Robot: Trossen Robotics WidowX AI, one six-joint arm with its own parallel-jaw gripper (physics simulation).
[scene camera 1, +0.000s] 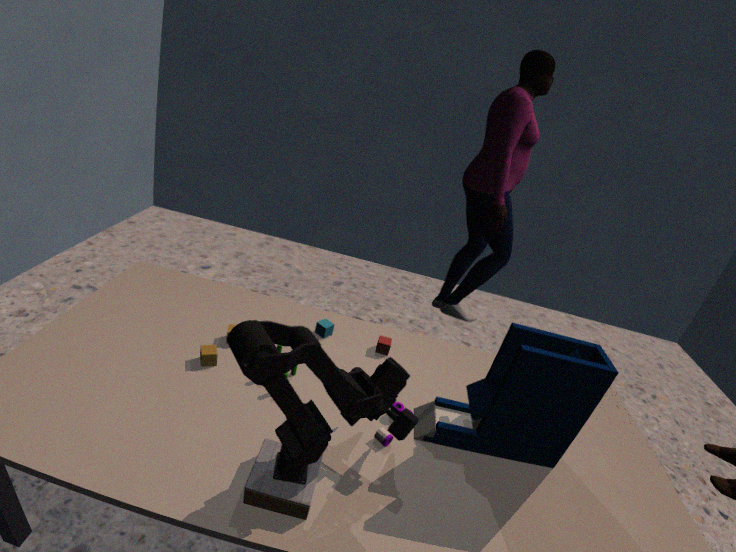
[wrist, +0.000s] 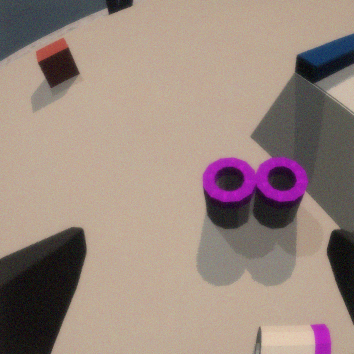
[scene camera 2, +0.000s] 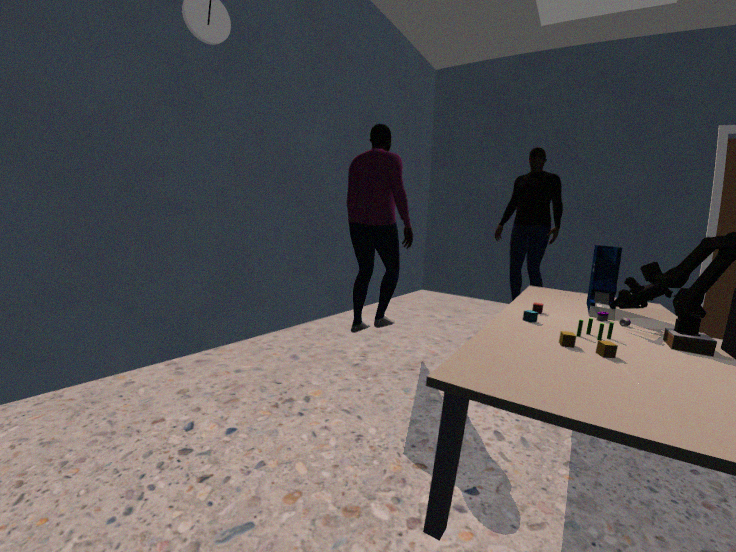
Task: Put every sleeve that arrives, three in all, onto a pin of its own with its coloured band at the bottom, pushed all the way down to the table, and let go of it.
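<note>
Two grey sleeves stand upright side by side on the table, seemingly touching, with magenta bands on top; the wrist view shows the left one (wrist: 227, 214) and the right one (wrist: 274, 215). A third sleeve (scene camera 1: 380, 436) (scene camera 2: 624, 322) (wrist: 287, 340) lies on its side near them, its band towards the chute. My gripper (scene camera 1: 386, 415) (scene camera 2: 631, 301) (wrist: 211, 243) is open and empty, tilted above the sleeves; the upright pair shows between its fingers in the wrist view. Several green pins (scene camera 1: 294, 369) (scene camera 2: 601, 331) stand bare; the arm partly hides them in scene camera 1.
A tall blue chute (scene camera 1: 535, 398) (scene camera 2: 605, 276) (wrist: 327, 57) stands beside the sleeves. A red cube (scene camera 1: 383, 345) (scene camera 2: 537, 308) (wrist: 59, 65) and a teal cube (scene camera 1: 324, 327) (scene camera 2: 530, 316) lie beyond. Two yellow cubes, one nearer (scene camera 2: 606, 348) and one farther (scene camera 2: 567, 338), lie near the pins. Two people stand beyond the table.
</note>
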